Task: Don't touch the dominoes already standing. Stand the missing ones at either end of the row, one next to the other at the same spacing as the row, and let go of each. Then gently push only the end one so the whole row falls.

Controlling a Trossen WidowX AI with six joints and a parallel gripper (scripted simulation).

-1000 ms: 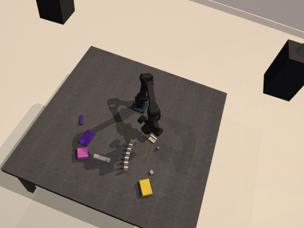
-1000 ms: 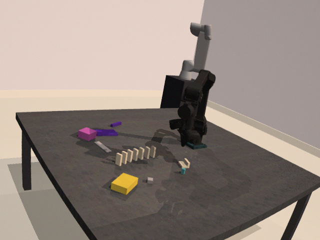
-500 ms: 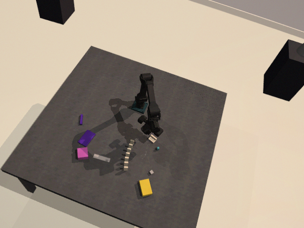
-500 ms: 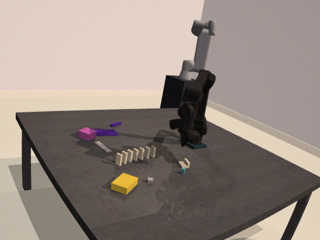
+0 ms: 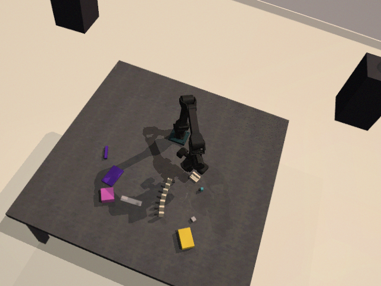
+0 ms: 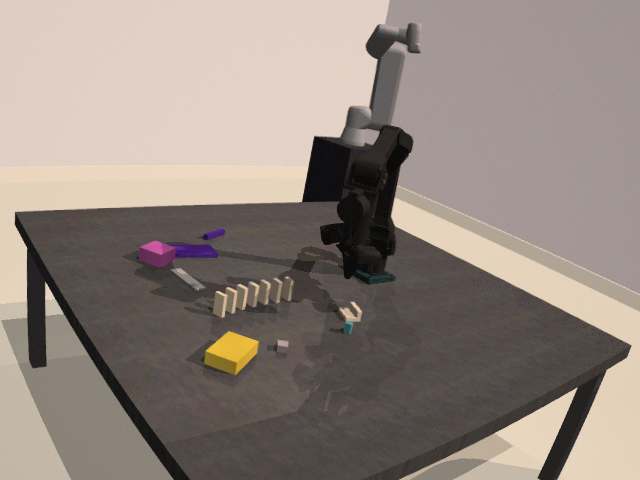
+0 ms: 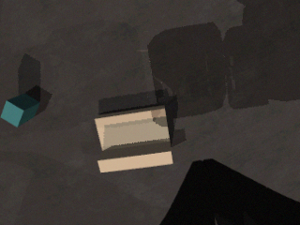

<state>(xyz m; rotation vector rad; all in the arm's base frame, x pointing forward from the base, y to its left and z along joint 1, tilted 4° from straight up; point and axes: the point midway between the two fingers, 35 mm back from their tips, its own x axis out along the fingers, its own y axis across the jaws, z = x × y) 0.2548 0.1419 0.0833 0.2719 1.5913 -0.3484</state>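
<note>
Right now my gripper tip is 100 mm to the right of the teal cube, 70 mm short of it and 70 mm above it. From my gripper tip the other things lie so: yellow block 380 mm ahead, 100 mm to the left, 70 mm below; then small grey cube 260 mm ahead, 110 mm to the left, 70 mm below; then grey strip 270 mm ahead, 250 mm to the right, 80 mm below.
</note>
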